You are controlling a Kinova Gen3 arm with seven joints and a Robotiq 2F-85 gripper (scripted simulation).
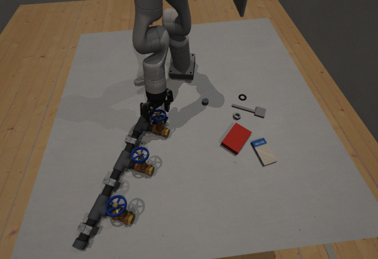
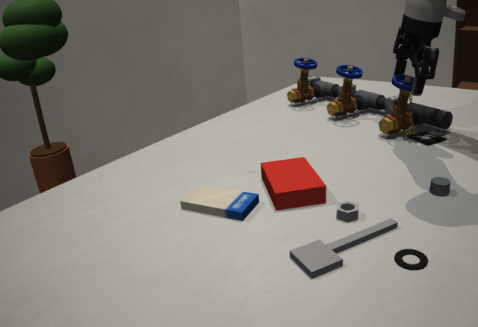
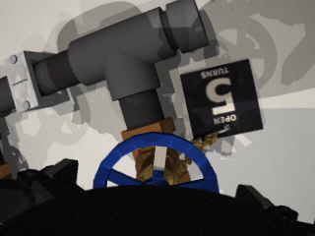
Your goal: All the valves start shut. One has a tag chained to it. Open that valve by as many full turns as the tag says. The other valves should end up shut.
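My hand is 120 mm above the black tag and 40 mm past it. From my hand the other things lie so: red block 310 mm to the left, 130 mm ahead, 110 mm below; then small grey cylinder 230 mm to the left, 110 mm below, 100 mm behind; then grey paddle-shaped tool 440 mm to the left, 120 mm below.
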